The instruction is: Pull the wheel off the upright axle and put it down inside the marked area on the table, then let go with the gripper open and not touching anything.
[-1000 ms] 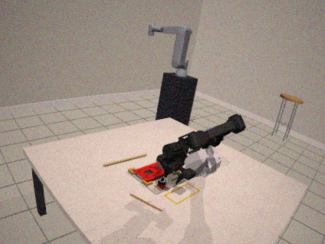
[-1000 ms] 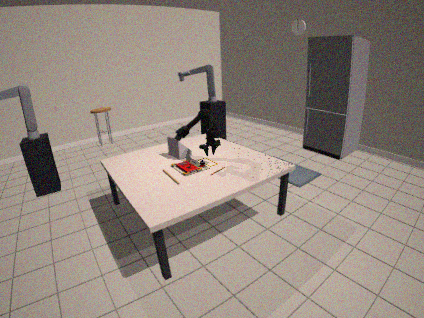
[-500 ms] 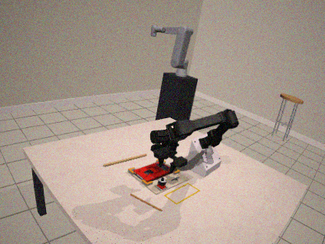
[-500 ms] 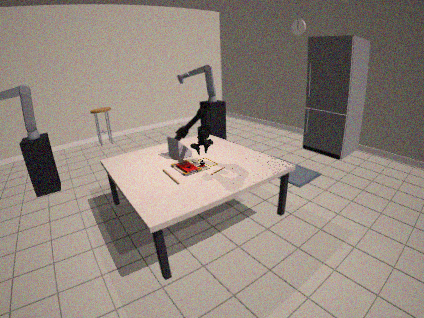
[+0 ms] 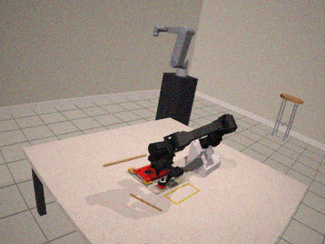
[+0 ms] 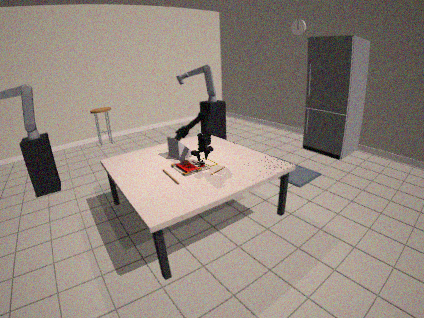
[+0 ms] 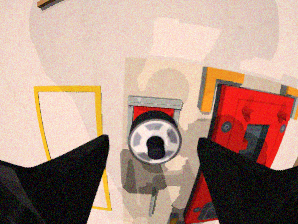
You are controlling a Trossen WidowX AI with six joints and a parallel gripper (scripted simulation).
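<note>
Right now my gripper tip is 20 mm above the hub and 10 mm past it.
</note>
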